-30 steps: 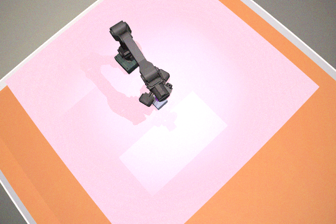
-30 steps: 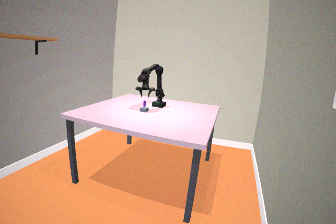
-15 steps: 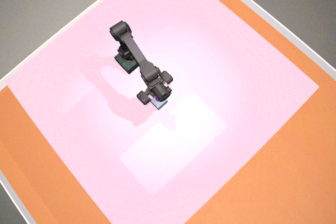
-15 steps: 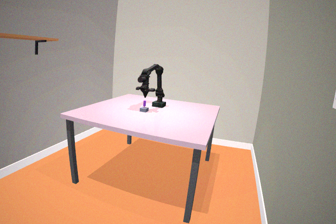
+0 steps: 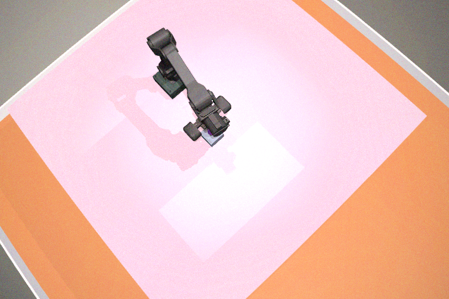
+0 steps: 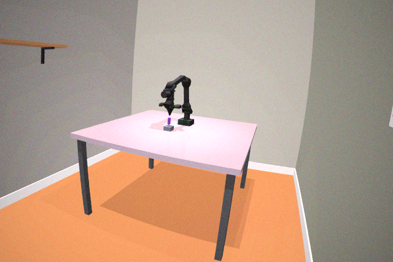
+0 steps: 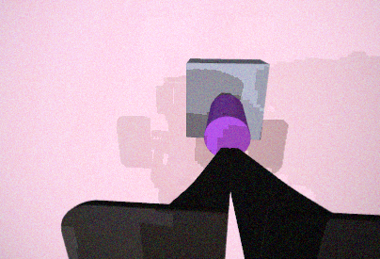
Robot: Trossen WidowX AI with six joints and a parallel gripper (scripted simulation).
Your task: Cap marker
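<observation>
Now: gripper tip 5 cm above the purple cap. Also, from my gripper tip: purple marker: 5 cm below.
</observation>
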